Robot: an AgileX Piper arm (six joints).
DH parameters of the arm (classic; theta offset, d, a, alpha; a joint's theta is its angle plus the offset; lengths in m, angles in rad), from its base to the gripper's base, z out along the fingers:
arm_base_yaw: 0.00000 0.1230 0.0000 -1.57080
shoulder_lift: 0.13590 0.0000 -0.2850 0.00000
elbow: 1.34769 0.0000 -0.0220 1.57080
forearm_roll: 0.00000 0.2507 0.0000 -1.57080
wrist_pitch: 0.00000 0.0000 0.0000 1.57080
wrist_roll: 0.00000 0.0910 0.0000 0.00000
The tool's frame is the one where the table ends.
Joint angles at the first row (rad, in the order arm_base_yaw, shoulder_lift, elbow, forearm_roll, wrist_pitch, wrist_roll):
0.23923, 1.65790, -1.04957, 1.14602, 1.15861, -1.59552
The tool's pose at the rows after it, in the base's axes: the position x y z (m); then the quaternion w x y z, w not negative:
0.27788 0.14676 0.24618 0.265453 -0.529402 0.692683 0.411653
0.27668 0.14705 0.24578 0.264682 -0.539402 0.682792 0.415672
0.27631 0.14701 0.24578 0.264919 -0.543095 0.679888 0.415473
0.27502 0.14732 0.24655 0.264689 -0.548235 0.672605 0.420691
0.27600 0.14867 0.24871 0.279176 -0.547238 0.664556 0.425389
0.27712 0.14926 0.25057 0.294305 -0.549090 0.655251 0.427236
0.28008 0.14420 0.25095 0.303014 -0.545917 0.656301 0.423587
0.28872 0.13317 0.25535 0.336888 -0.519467 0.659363 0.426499
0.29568 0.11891 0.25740 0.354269 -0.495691 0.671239 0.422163
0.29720 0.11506 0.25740 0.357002 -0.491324 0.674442 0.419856
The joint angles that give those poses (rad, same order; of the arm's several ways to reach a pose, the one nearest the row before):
0.23923, 1.66372, -1.04959, 1.14601, 1.18236, -1.62266
0.23922, 1.66688, -1.04955, 1.14602, 1.20086, -1.64692
0.23923, 1.66687, -1.04957, 1.14417, 1.20458, -1.65470
0.23923, 1.66687, -1.04956, 1.14787, 1.22108, -1.66796
0.23923, 1.66689, -1.04960, 1.17972, 1.22108, -1.69604
0.23743, 1.66687, -1.04955, 1.20693, 1.22108, -1.73074
0.21850, 1.66687, -1.04955, 1.21247, 1.22107, -1.74562
0.17200, 1.66687, -1.04956, 1.27539, 1.22109, -1.77620
0.12118, 1.66506, -1.04958, 1.29643, 1.22108, -1.77619
0.10820, 1.66507, -1.04959, 1.29643, 1.22109, -1.77619

